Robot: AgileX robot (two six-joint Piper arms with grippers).
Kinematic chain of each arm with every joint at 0, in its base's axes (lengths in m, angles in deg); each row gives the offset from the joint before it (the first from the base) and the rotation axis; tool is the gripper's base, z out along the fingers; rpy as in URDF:
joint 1: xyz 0 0 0.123 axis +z
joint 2: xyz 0 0 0 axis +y
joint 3: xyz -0.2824 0 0.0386 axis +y
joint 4: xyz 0.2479 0 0.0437 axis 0.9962 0 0.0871
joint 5: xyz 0 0 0 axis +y
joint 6: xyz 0.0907 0 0.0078 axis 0.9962 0 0.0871
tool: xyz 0 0 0 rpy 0 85 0
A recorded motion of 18 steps. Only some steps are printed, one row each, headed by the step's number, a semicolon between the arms.
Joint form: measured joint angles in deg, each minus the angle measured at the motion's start. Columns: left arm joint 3, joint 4, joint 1, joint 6, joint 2, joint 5; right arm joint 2, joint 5, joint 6, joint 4, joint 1, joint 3.
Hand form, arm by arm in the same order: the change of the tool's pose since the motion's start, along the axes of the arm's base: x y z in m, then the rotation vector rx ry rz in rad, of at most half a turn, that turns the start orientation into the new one. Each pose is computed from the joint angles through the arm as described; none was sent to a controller.
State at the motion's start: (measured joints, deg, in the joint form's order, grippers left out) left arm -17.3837 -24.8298 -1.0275 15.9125 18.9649 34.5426; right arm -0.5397 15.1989 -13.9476 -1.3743 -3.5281 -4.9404
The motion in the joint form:
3: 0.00 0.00 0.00 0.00 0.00 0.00; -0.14 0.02 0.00 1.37 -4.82 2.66
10: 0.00 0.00 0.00 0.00 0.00 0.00; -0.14 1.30 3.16 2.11 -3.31 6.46
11: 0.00 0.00 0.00 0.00 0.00 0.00; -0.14 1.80 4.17 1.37 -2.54 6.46
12: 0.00 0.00 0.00 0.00 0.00 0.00; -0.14 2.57 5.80 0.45 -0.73 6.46
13: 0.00 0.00 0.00 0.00 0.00 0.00; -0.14 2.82 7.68 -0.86 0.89 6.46
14: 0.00 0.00 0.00 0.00 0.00 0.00; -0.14 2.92 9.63 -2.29 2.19 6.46
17: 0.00 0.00 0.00 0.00 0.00 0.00; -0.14 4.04 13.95 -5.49 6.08 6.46
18: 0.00 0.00 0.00 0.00 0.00 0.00; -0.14 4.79 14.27 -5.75 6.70 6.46
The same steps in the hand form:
3: 0.0000 0.0000 0.0000 0.0000 0.0000 0.0000; 0.0018 -0.0040 -0.0154 0.0281 0.0417 -0.0803
10: 0.0000 0.0000 0.0000 0.0000 0.0000 0.0000; 0.0038 -0.0025 -0.0398 0.1028 0.1241 -0.0613
11: 0.0000 0.0000 0.0000 0.0000 0.0000 0.0000; 0.0037 -0.0021 -0.0405 0.1073 0.1329 -0.0527
12: 0.0000 0.0000 0.0000 0.0000 0.0000 0.0000; 0.0035 -0.0008 -0.0417 0.1182 0.1467 -0.0287
13: 0.0000 0.0000 0.0000 0.0000 0.0000 0.0000; 0.0035 0.0001 -0.0421 0.1260 0.1515 -0.0096
14: 0.0000 0.0000 0.0000 0.0000 0.0000 0.0000; 0.0035 0.0006 -0.0422 0.1333 0.1533 0.0035
17: 0.0000 0.0000 0.0000 0.0000 0.0000 0.0000; 0.0032 0.0025 -0.0438 0.1472 0.1735 0.0468
18: 0.0000 0.0000 0.0000 0.0000 0.0000 0.0000; 0.0029 0.0028 -0.0449 0.1472 0.1868 0.0533

